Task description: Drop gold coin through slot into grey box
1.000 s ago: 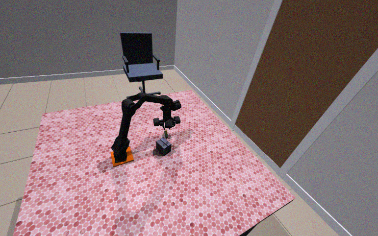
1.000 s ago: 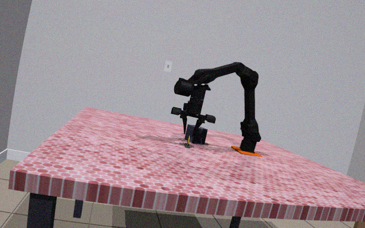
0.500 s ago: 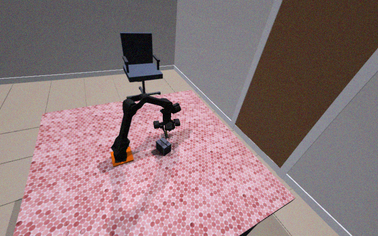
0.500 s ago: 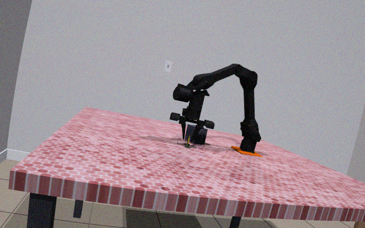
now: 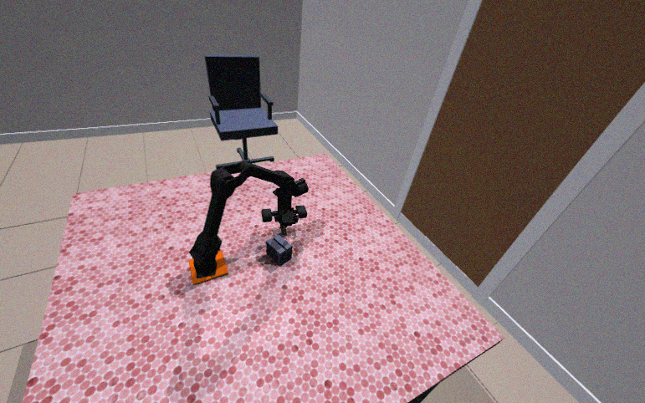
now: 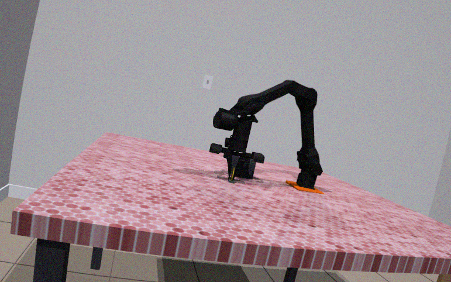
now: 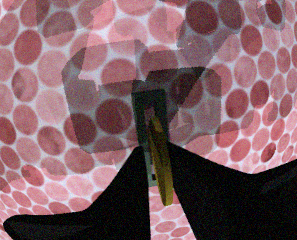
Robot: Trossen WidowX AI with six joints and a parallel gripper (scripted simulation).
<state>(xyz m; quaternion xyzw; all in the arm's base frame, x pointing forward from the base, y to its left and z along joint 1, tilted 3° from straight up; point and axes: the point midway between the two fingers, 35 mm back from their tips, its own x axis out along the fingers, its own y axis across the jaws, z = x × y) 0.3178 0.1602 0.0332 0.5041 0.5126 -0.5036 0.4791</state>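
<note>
The coin is 1 cm above my gripper tip.
</note>
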